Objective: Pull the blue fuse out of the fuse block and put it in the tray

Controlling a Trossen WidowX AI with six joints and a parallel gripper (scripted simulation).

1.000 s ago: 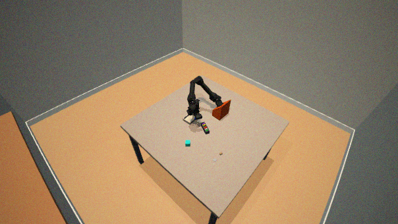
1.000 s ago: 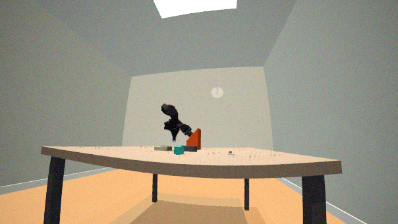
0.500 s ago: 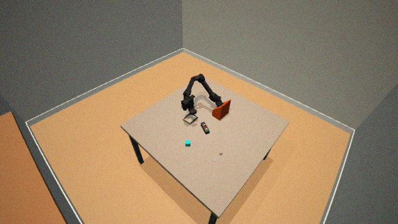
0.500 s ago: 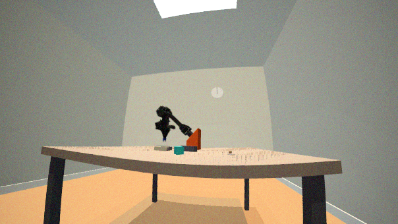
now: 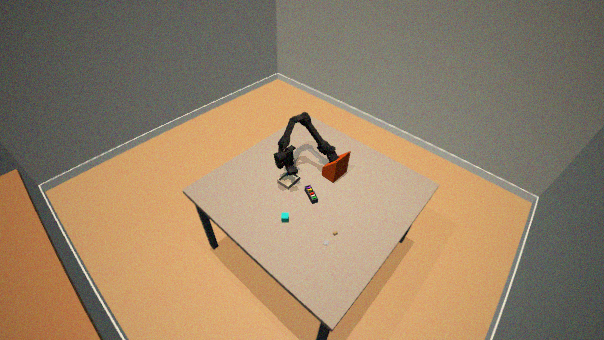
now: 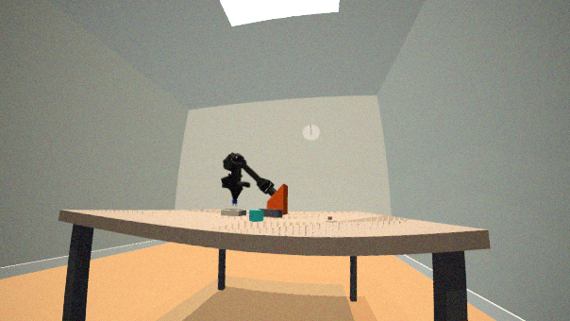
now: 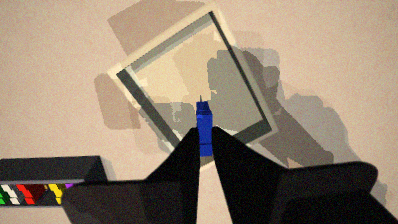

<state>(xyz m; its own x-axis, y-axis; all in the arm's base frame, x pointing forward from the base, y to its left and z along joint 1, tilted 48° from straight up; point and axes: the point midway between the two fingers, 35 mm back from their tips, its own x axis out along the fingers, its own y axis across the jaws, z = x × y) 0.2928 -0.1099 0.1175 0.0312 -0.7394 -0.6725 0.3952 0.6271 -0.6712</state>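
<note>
My gripper tip is now 8 cm above the flat tray. From my gripper tip the other things lie so: teal cube 24 cm ahead, 22 cm to the left, 6 cm below.
</note>
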